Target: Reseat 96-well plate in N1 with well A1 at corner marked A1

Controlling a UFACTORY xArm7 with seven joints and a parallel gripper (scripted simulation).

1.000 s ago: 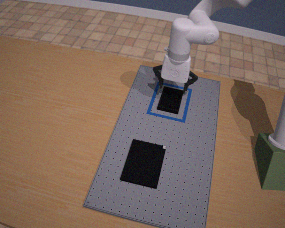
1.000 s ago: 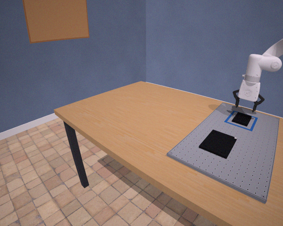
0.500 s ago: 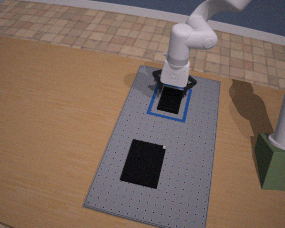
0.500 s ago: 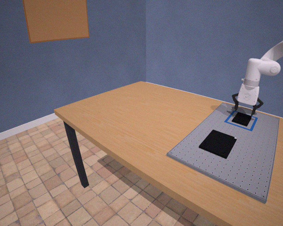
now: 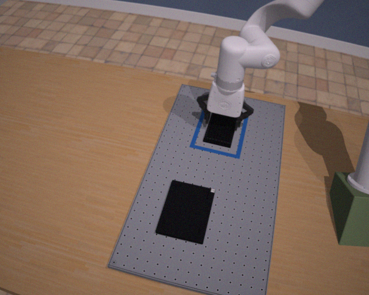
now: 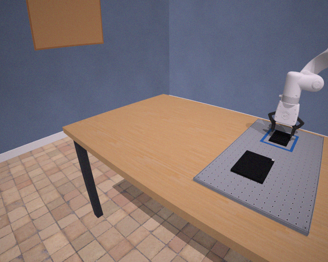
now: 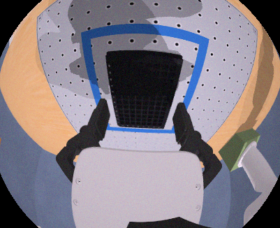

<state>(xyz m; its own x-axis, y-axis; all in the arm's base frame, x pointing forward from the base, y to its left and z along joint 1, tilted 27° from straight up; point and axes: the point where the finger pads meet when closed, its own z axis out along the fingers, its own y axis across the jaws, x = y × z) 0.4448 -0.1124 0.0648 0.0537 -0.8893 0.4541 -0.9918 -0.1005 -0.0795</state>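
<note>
My hand is 30 mm above the black 96-well plate. Round my hand: black plate nest N1: 10 mm ahead, 320 mm to the left, 30 mm below; then small white A1 mark: 40 mm behind, 240 mm to the left, 30 mm below.
</note>
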